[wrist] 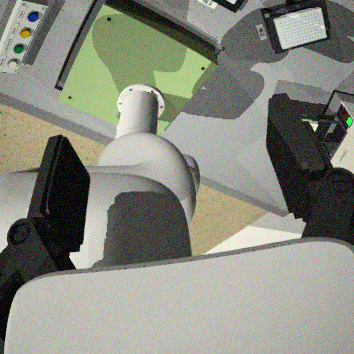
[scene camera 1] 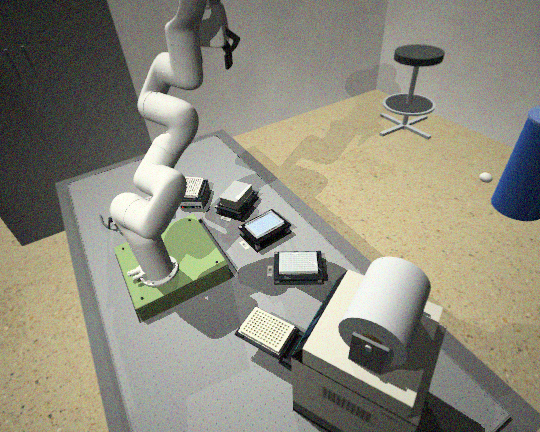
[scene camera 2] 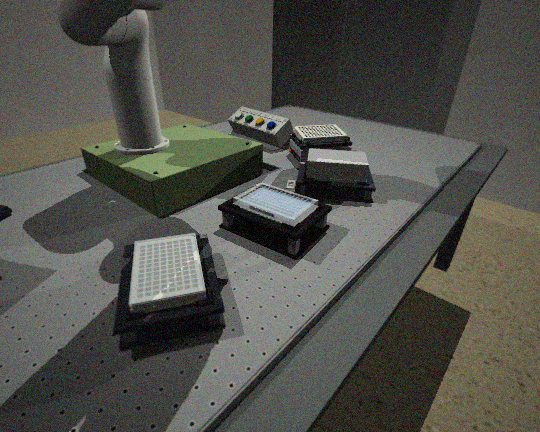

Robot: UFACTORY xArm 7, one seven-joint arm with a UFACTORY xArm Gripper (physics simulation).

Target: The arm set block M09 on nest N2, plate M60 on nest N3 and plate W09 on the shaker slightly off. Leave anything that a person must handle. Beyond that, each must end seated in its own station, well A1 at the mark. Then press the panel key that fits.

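My gripper (wrist: 169, 136) is open and empty, high above the bench; one finger shows at the top of scene camera 1. Block M09, a tall grey block (scene camera 1: 237, 192) (scene camera 2: 337, 164), sits on the dark nest N2 (scene camera 2: 350, 192), looking slightly tilted. Plate M60, bluish and clear (scene camera 1: 265, 224) (scene camera 2: 275, 202), lies on the black nest N3 (scene camera 2: 302, 234) and looks slightly skewed. Plate W09, cream (scene camera 1: 194, 186) (scene camera 2: 321, 132), lies on the shaker (scene camera 1: 192, 205) (scene camera 2: 296, 149); its seating is too small to tell. The key panel (scene camera 2: 260, 131) (wrist: 15, 35) has white, green, yellow and blue keys. Marks for A1 are unreadable.
A white plate (scene camera 1: 298, 263) (scene camera 2: 167, 270) (wrist: 301, 28) rests on another black nest. A cream plate (scene camera 1: 267, 329) lies on the tray of a beige instrument (scene camera 1: 320, 345), with a white cylinder (scene camera 1: 395, 300) on top. The green base block (scene camera 1: 195, 250) (scene camera 2: 200, 145) carries the arm.
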